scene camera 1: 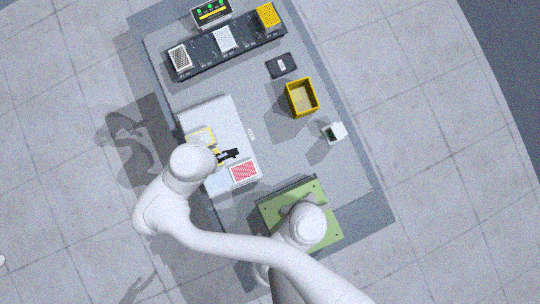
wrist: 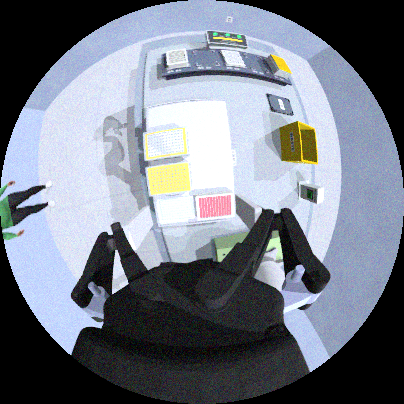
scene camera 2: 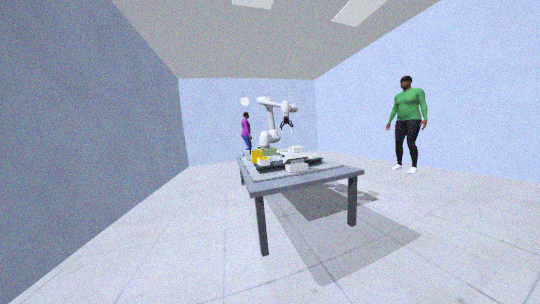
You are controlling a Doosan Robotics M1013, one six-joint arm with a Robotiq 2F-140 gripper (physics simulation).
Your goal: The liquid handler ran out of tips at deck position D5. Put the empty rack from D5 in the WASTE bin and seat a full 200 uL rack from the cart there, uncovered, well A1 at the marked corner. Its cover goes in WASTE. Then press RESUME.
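Places are measured from the arm's base along level axes (x right, y back, z down), in centimetres.
Pixels of known places: gripper, between the fingertips: (wrist: 191, 209) (scene camera 2: 287, 132); arm's base, origin of its link: (scene camera 2: 264, 148).
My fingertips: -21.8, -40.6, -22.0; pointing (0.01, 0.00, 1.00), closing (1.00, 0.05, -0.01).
Observation:
Ahead of a thing's pixels: the offset from my fingertips to its top centre, as dx, dy, dz. "pt": to the spot under its first point. Level surfaces: height alone.
My gripper (scene camera 1: 228, 154) (scene camera 2: 286, 127) (wrist: 191, 209) is open and empty, high above the cart. The white cart @(+0.6, -9.0, +25.3) (scene camera 1: 220, 107) (wrist: 205, 117) bears a white rack with a yellow rim @(-5.6, -14.9, +18.9) (scene camera 1: 201, 136) (wrist: 165, 143), a yellow rack @(-6.6, -4.2, +18.9) (wrist: 169, 179), a pale flat-topped item @(-7.6, +6.6, +24.5) (scene camera 1: 218, 181) (wrist: 175, 209) and a red-topped rack @(+5.9, +7.8, +22.8) (scene camera 1: 243, 171) (wrist: 214, 206). The arm and gripper partly hide the yellow rack in scene camera 1. A yellow rack @(+52.0, -56.6, +20.3) (scene camera 1: 268, 15) (wrist: 280, 64) stands at the deck's right end, D5. The yellow WASTE bin @(+47.4, -11.4, +18.4) (scene camera 1: 291, 100) (wrist: 291, 143) stands right of the cart. RESUME lettering is not legible.
The dark deck @(dz +26.4) (scene camera 1: 202, 49) (wrist: 200, 62) also holds a grey-white rack @(+2.5, -58.1, +23.2) (scene camera 1: 180, 57) and a white rack @(+27.2, -57.4, +24.9) (scene camera 1: 225, 38). A display @(pt +27.3, -70.3, +20.2) (scene camera 1: 212, 13) stands behind it. A dark labelled plate @(+48.2, -33.2, +30.5) (scene camera 1: 281, 65) and a small white device @(+55.3, +11.5, +18.9) (scene camera 1: 337, 132) lie near the bin. Two people stand beyond the table.

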